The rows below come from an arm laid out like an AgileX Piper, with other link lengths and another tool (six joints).
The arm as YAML. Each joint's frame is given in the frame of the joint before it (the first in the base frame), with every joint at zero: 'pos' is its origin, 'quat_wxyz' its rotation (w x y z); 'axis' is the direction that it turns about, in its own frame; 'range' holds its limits. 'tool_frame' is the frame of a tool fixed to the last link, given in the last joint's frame.
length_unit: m
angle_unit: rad
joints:
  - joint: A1
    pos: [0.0, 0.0, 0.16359]
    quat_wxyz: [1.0, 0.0, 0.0, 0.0]
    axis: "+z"
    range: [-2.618, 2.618]
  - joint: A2
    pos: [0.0, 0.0, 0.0]
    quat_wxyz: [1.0, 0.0, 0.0, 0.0]
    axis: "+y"
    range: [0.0, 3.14]
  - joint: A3
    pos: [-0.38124, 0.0, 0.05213]
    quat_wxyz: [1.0, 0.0, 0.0, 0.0]
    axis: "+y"
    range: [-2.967, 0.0]
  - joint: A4
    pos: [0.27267, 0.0, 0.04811]
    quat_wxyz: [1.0, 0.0, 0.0, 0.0]
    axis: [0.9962, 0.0, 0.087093]
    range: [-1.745, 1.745]
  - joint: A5
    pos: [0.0, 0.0, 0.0]
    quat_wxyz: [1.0, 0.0, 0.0, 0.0]
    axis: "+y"
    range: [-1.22, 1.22]
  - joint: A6
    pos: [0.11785, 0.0, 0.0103]
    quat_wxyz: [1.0, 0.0, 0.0, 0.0]
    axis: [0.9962, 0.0, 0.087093]
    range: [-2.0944, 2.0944]
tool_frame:
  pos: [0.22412, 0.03, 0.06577]
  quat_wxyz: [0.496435, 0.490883, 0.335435, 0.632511]
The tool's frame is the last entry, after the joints.
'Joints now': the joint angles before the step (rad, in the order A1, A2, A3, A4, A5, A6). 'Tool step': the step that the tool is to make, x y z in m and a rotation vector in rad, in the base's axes. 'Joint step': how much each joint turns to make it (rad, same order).
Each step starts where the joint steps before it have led.
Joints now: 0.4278 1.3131 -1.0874 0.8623 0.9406 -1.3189
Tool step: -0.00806 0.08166 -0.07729 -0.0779 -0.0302 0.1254
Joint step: 0.2508 0.2028 0.0049 -0.0001 -0.2325 -0.0730
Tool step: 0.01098 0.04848 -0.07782 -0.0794 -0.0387 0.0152
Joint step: 0.1321 0.1727 0.0000 0.0003 -0.2033 -0.0342
